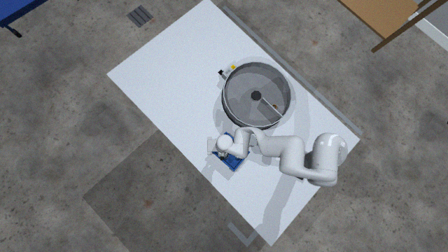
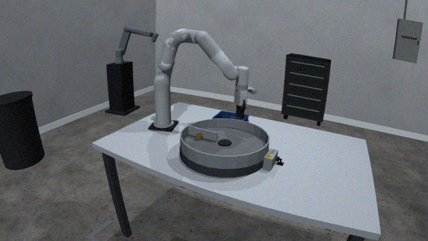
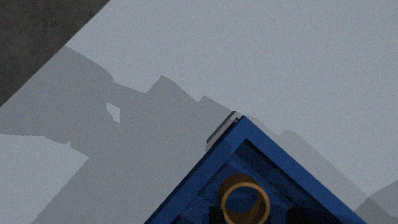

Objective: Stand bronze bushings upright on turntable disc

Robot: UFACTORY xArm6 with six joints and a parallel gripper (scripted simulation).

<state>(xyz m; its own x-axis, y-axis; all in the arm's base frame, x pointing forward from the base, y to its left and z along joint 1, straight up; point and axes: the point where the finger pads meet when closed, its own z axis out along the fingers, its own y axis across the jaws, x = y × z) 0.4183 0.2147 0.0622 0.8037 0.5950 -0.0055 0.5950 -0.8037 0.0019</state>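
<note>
My gripper is now 50 mm past the blue crate, 50 mm above it and 20 mm to the left of it. From my hand the other things lie so: turntable disc (400 mm to the right, 20 mm below, 20 mm ahead).
</note>
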